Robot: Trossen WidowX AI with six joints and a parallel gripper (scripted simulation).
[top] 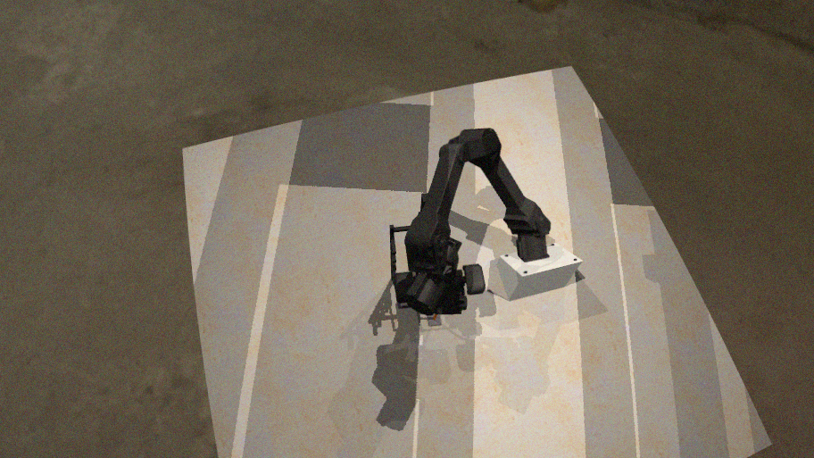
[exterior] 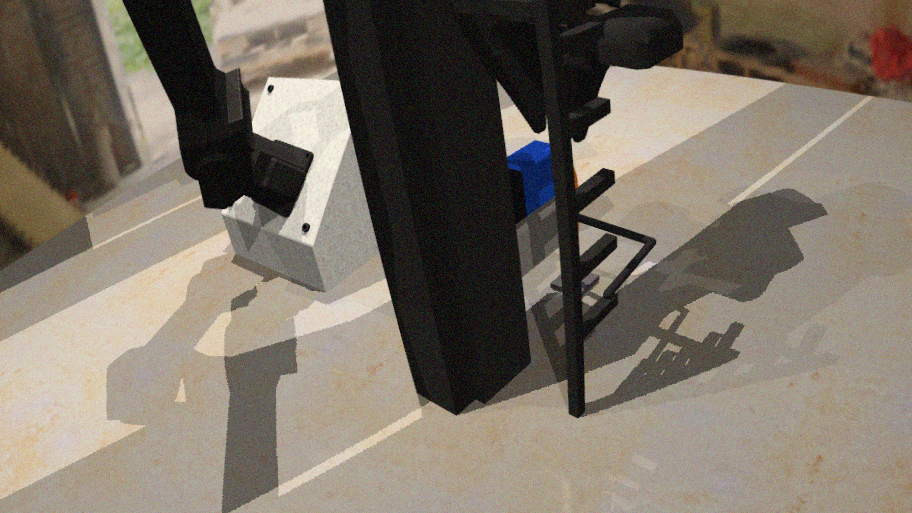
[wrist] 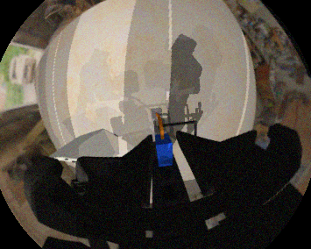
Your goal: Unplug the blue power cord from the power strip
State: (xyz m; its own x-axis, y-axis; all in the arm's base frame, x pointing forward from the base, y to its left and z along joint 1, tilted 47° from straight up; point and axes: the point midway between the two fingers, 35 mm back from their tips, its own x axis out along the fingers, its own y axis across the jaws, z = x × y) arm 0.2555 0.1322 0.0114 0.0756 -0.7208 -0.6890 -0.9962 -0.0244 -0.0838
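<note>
Now: the blue plug 50 mm to the right of my gripper tip and 10 mm below it.
</note>
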